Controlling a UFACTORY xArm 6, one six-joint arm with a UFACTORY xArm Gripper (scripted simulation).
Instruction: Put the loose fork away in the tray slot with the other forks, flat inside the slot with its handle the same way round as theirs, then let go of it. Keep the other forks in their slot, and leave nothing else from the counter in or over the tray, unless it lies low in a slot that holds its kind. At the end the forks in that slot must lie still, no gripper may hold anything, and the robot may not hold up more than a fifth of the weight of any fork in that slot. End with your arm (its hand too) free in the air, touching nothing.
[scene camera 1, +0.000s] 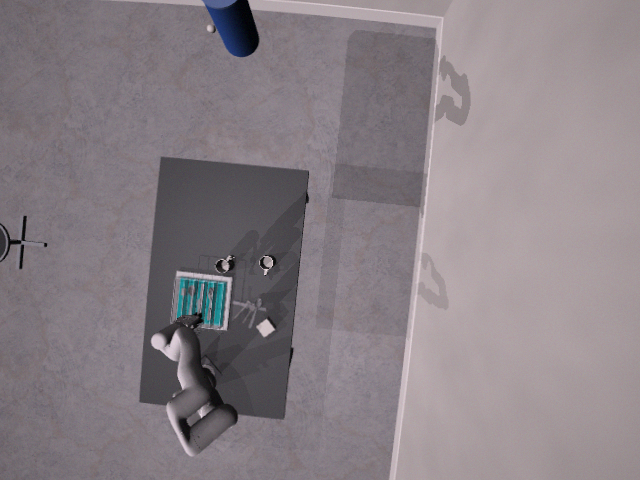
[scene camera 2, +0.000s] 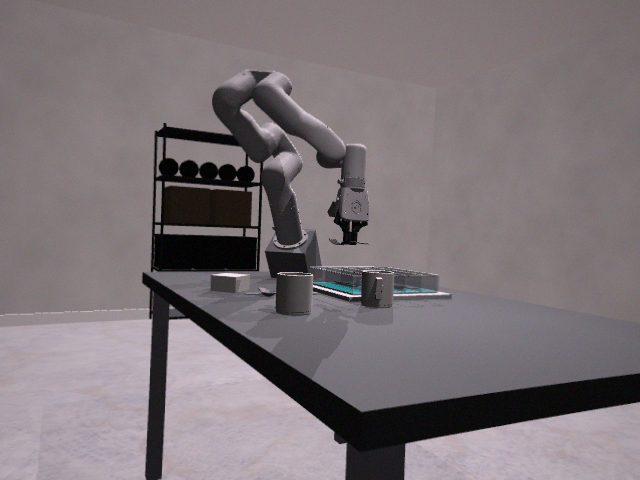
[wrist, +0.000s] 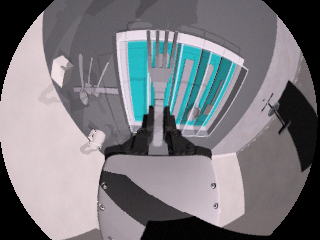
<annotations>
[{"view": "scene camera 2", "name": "my gripper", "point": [349, 244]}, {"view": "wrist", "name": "my gripper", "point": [158, 113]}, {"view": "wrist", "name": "loose fork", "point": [159, 76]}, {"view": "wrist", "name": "tray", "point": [240, 72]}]
</annotations>
